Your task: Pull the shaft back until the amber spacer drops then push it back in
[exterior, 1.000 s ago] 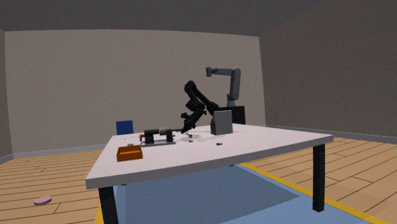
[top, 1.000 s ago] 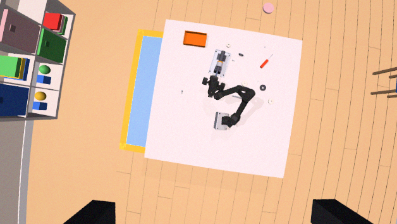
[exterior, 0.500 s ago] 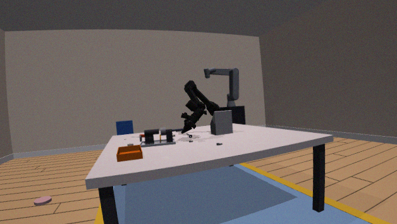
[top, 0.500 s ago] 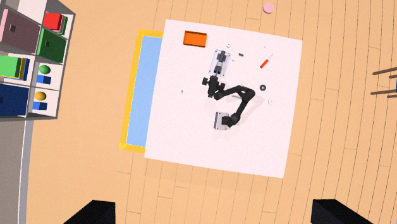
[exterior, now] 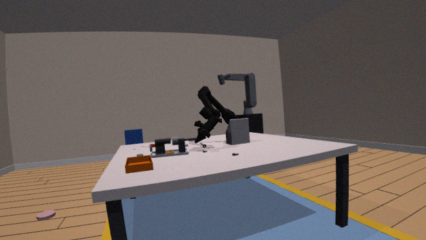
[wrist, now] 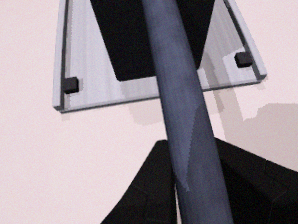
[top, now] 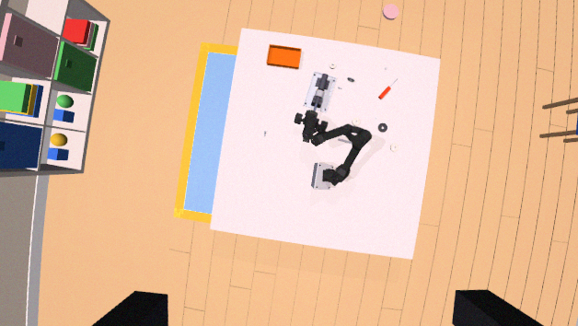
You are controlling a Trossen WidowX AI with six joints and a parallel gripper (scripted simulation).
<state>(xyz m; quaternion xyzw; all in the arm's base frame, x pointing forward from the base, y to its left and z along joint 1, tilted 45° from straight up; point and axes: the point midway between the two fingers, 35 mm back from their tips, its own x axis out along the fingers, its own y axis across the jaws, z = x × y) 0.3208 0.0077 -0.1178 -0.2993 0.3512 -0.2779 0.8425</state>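
Now: the grey-blue shaft 50 mm ahead of my gripper tip, 20 mm above it and 10 mm to the right of it. Round my gripper tip: amber spacer (150 mm ahead, 50 mm below, 40 mm to the right); then orange tray (370 mm ahead, 190 mm to the left, 50 mm below).
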